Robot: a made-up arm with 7 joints. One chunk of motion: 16 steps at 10 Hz.
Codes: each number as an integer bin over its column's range. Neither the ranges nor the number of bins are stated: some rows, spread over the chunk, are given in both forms.
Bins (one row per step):
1: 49 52 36 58 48 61
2: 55 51 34 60 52 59
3: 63 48 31 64 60 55
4: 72 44 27 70 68 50
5: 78 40 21 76 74 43
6: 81 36 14 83 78 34
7: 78 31 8 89 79 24
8: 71 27 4 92 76 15
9: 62 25 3 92 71 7
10: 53 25 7 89 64 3
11: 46 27 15 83 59 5
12: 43 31 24 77 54 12
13: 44 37 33 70 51 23
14: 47 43 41 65 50 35
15: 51 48 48 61 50 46
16: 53 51 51 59 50 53
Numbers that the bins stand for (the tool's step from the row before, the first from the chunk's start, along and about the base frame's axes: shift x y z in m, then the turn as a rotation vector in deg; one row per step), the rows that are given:
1: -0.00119 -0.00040 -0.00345 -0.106 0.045 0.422
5: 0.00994 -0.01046 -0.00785 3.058 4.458 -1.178
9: 0.00380 -0.02304 -0.01312 5.870 3.948 -4.378
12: -0.00349 -0.01801 -0.00697 3.233 1.064 -3.933
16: 0.00034 -0.00124 0.00094 0.070 0.385 -0.289
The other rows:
2: 0.00111 -0.00124 -0.00404 0.245 0.724 0.244
3: 0.00418 -0.00376 -0.00492 0.948 2.082 -0.111
4: 0.00764 -0.00711 -0.00609 2.003 3.439 -0.556
6: 0.01109 -0.01382 -0.00990 4.288 5.136 -1.978
7: 0.00994 -0.01801 -0.01166 5.342 5.306 -2.867
8: 0.00725 -0.02136 -0.01283 5.870 4.797 -3.667
10: 0.00034 -0.02304 -0.01195 5.342 2.761 -4.733
11: -0.00234 -0.02136 -0.00961 4.288 1.912 -4.556
13: -0.00311 -0.01298 -0.00433 2.003 0.555 -2.956
14: -0.00196 -0.00795 -0.00199 1.124 0.385 -1.889
15: -0.00042 -0.00376 0.00006 0.421 0.385 -0.911

